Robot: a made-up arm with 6 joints. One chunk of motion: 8 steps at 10 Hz.
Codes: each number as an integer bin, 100 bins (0 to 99) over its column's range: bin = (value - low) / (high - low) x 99, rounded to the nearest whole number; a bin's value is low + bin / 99 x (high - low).
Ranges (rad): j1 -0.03..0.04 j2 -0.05..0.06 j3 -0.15..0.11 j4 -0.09..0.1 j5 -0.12..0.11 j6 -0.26..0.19
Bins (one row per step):
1: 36 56 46 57 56 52
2: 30 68 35 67 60 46
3: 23 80 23 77 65 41
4: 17 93 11 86 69 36
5: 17 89 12 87 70 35
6: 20 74 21 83 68 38
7: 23 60 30 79 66 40
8: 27 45 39 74 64 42
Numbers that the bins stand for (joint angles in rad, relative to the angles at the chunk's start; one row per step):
1: -0.0045 0.0122 -0.0292 0.0194 0.0101 -0.0236
2: -0.0088 0.0256 -0.0581 0.0386 0.0194 -0.0509
3: -0.0137 0.0389 -0.0896 0.0578 0.0310 -0.0736
4: -0.0180 0.0533 -0.1211 0.0751 0.0403 -0.0964
5: -0.0180 0.0489 -0.1185 0.0770 0.0426 -0.1009
6: -0.0159 0.0322 -0.0948 0.0693 0.0380 -0.0873
7: -0.0137 0.0167 -0.0712 0.0616 0.0333 -0.0782
8: -0.0109 0.0000 -0.0476 0.0520 0.0287 -0.0691

